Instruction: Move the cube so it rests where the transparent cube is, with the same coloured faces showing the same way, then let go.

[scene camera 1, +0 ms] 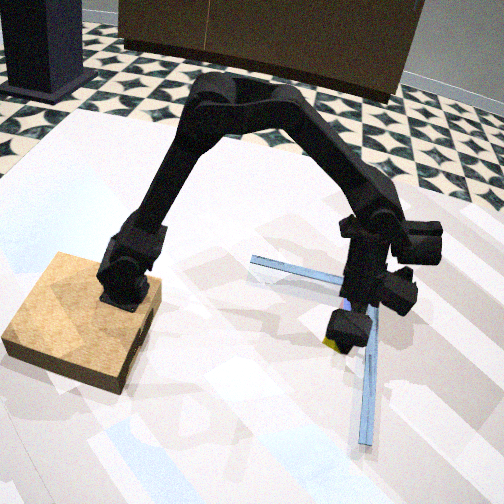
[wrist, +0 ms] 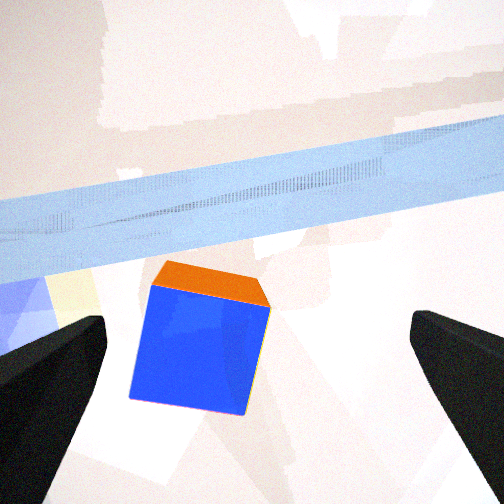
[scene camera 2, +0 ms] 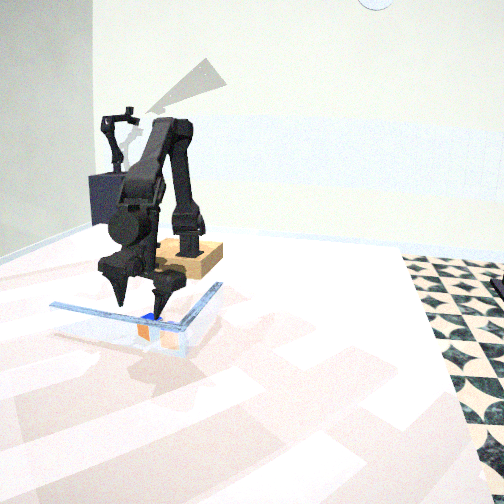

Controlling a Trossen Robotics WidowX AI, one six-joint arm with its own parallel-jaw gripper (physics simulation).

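Note:
The cube (wrist: 203, 342) shows a blue face toward the wrist camera and an orange face on its far side. It rests on the table just short of a pale blue bar (wrist: 250, 205). In scene camera 2 the cube (scene camera 2: 147, 324) sits below my fingertips. In scene camera 1 only a yellow sliver of it (scene camera 1: 335, 343) shows under the gripper. My gripper (wrist: 250, 385) is open, its fingers wide on either side of the cube, not touching it. A faint transparent cube (wrist: 30, 305) shows at the left edge of the wrist view.
The pale blue bars form an L-shaped fence (scene camera 1: 340, 320) on the table. The arm's base stands on a wooden block (scene camera 1: 80, 318). A dark pedestal (scene camera 1: 45, 45) and a brown cabinet (scene camera 1: 270, 35) stand at the back.

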